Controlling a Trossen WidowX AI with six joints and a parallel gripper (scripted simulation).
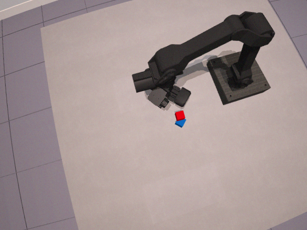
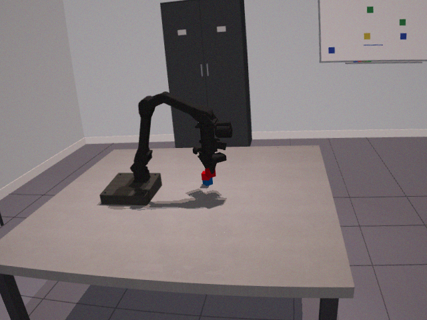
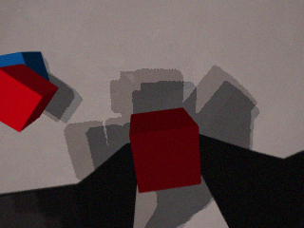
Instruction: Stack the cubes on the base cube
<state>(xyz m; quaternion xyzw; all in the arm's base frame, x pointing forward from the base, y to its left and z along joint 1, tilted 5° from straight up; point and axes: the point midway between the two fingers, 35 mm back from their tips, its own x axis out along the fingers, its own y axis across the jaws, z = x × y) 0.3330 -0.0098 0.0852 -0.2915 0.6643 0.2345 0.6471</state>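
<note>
Right now my gripper tip is 110 mm to the right of the blue cube, 90 mm above it and 50 mm past it.
</note>
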